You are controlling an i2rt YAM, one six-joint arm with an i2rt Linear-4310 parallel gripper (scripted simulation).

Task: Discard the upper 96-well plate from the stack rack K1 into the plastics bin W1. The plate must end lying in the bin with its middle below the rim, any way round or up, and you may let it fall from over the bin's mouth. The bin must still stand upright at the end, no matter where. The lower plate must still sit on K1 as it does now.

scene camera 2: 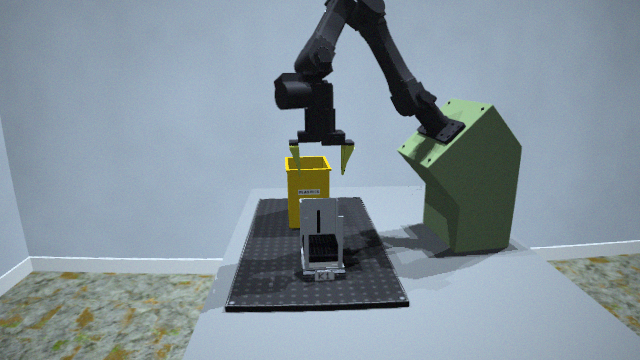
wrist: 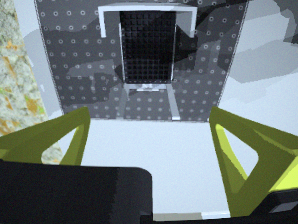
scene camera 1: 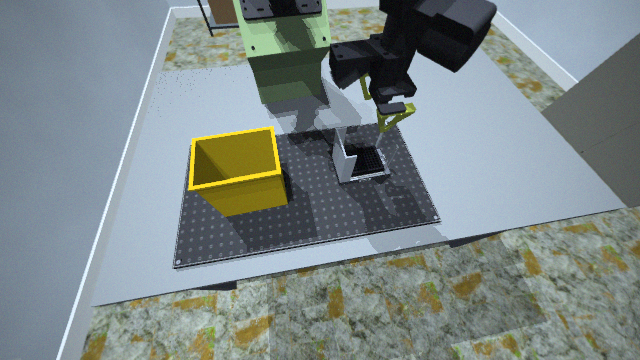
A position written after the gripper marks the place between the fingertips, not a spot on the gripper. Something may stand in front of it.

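Note:
Scene camera 1: the gripper [scene camera 1: 374,115], a yellow plastics bin W1 [scene camera 1: 239,172], a black 96-well plate [scene camera 1: 368,161]. Scene camera 2: the gripper [scene camera 2: 321,175], the yellow plastics bin W1 [scene camera 2: 314,182], the black 96-well plate [scene camera 2: 322,248]. Wrist view: the gripper [wrist: 149,113], the black 96-well plate [wrist: 156,68]. The yellow plastics bin W1 is out of frame in the wrist view.

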